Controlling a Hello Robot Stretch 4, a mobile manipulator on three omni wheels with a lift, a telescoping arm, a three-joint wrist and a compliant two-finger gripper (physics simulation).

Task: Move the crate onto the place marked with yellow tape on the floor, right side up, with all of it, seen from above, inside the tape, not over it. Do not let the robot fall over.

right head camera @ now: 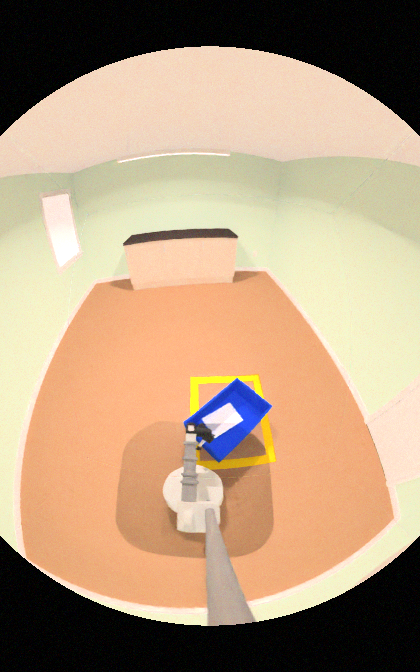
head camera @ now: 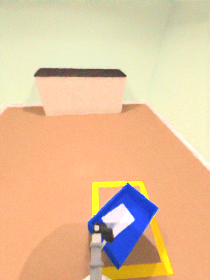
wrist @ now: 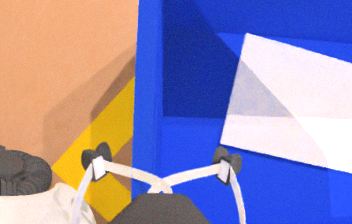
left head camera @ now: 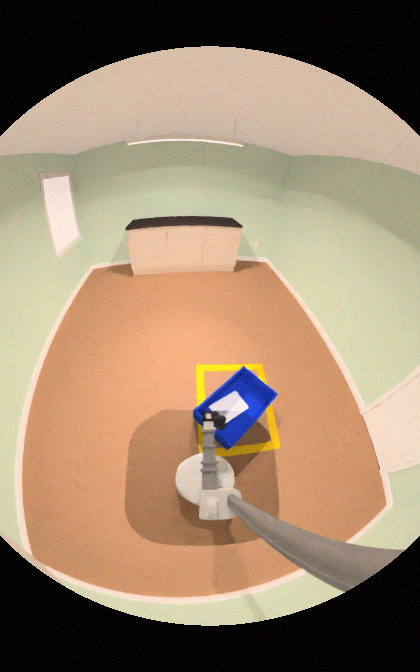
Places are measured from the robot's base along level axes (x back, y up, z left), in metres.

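Pixels of known places: gripper, between the fingertips: [wrist: 162,156].
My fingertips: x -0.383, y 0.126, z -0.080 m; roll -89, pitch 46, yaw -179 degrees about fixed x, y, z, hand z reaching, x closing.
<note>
For each thing: its top centre in the pictures, then the offset to it from my fingertips.
- blue crate, centre of its top: [left head camera: 238,402] [head camera: 125,214] dx -0.205, dy +0.066, dz -0.185 m
- white sheet, centre of its top: [wrist: 307,106] [left head camera: 228,406] [head camera: 118,218] dx -0.236, dy -0.127, dz -0.144 m
The blue crate [head camera: 143,212] [left head camera: 256,400] [right head camera: 250,410] [wrist: 148,75] is right side up and turned at an angle to the yellow tape rectangle [head camera: 95,200] [left head camera: 200,382] [right head camera: 194,395] [wrist: 112,122]. Seen from the head, its left and right corners lie over the tape strips. A white sheet [head camera: 118,219] [left head camera: 231,404] [right head camera: 224,419] [wrist: 290,100] lies inside it. My gripper [head camera: 105,234] [left head camera: 217,420] [right head camera: 202,436] [wrist: 162,156] is open. In the wrist view its fingertips are on either side of one crate wall, one over the inside, one outside over tape; their height above the rim is unclear.
My round white base [left head camera: 186,480] [right head camera: 175,487] stands close to the near side of the tape; its wheel [wrist: 22,172] shows in the wrist view. A low cabinet [head camera: 82,94] [left head camera: 182,250] [right head camera: 182,262] with a dark top stands at the far wall.
</note>
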